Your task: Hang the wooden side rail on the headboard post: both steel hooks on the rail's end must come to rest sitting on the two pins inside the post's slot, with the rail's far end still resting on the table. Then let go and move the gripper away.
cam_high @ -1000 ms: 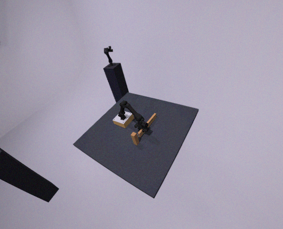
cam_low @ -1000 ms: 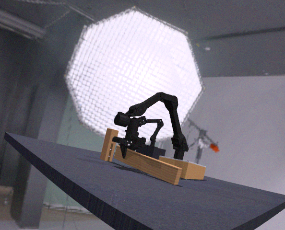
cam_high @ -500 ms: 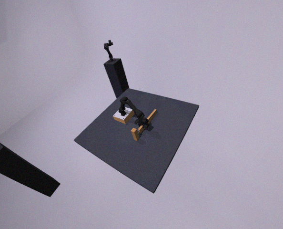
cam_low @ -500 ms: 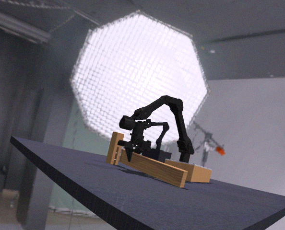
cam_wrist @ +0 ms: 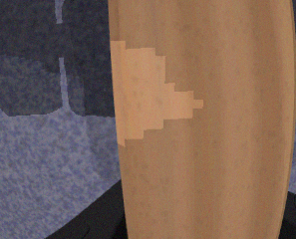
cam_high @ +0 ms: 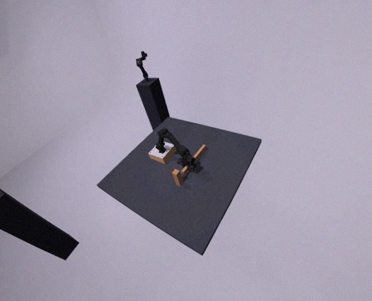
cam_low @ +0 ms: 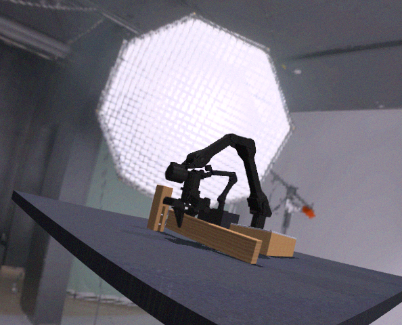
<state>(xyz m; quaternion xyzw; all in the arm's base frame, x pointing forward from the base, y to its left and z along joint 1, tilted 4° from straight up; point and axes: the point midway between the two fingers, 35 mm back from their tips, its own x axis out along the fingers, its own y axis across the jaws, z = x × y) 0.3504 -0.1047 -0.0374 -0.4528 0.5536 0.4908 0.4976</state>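
The wooden headboard post is 1 cm behind my gripper tip, 15 cm to the right of it and 4 cm above it.
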